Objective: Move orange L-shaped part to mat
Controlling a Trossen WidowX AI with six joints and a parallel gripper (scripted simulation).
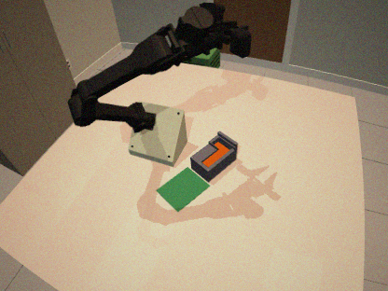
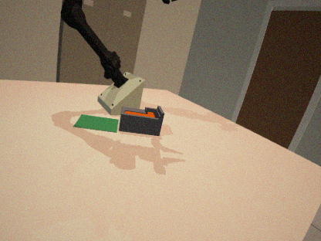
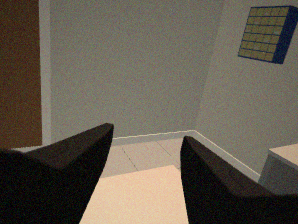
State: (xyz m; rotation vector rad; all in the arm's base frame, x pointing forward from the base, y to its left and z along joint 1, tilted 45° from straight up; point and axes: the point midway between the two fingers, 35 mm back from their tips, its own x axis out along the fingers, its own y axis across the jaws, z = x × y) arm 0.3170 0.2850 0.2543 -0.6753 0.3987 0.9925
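The orange L-shaped part is 50 mm behind my gripper tip, 70 mm to the right of it and 450 mm below it. Also, from my gripper tip: green mat: 120 mm behind, 220 mm to the right, 520 mm below.
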